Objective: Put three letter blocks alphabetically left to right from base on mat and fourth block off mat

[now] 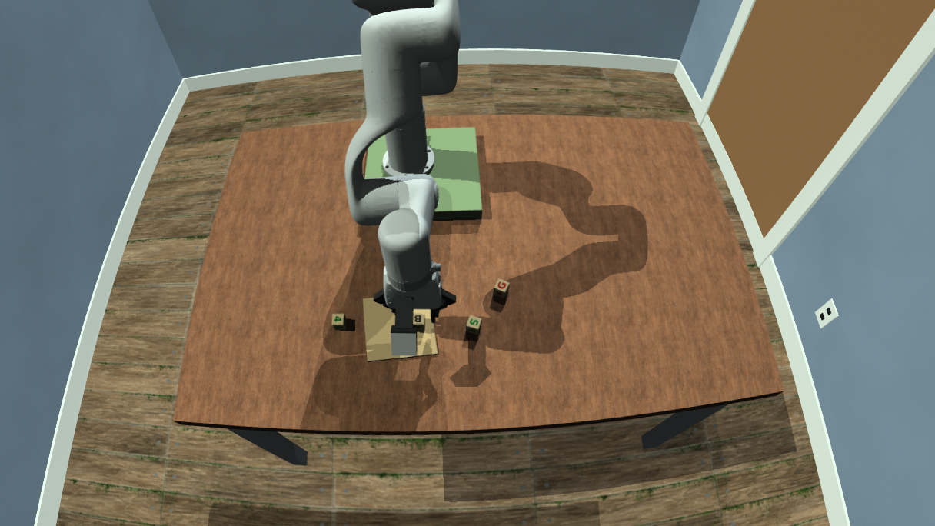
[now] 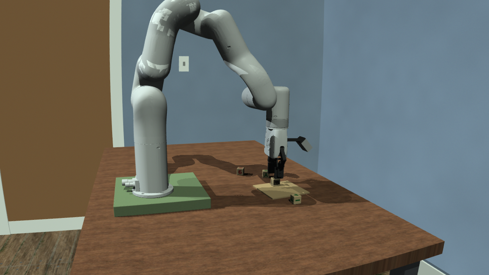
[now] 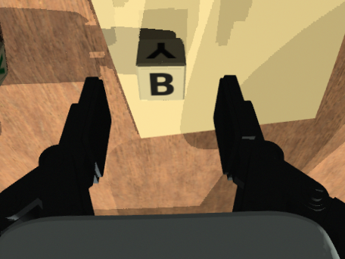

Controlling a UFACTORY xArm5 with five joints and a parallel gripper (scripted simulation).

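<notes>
Right now my hand is 50 mm above the tan mat, 40 mm to the left of it and 10 mm short of it. Also, from my hand: cream block: 160 mm to the right, 40 mm below, 10 mm ahead.
</notes>
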